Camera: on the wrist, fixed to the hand. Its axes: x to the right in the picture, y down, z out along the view.
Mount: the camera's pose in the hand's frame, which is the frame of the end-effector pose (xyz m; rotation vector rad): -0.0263 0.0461 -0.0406 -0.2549 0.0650 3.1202
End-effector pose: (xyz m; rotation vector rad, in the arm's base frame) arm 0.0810 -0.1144 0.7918 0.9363 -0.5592 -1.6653
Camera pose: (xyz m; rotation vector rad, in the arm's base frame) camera 0.1431 -0.0991 0.8112 -0.5761 -0.7153 1.1579
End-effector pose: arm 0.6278 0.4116 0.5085 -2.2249 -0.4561 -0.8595
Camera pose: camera 0.6154 0.3487 0.4898 -0.5437 2.4002 0.8479
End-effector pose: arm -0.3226 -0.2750 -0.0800 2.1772 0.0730 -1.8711
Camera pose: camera -0.2781 -0.3063 -0.0412 0.0699 -1.5412 0.3299
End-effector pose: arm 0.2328 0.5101 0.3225 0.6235 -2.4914 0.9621
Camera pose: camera 0.2380 0.5760 0.3128 2.4079 0.6633 -0.3480
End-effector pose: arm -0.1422 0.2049 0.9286 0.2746 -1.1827 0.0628
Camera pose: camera -0.1243 0.2618 0.8985 1.9452 0.3661 -2.4316
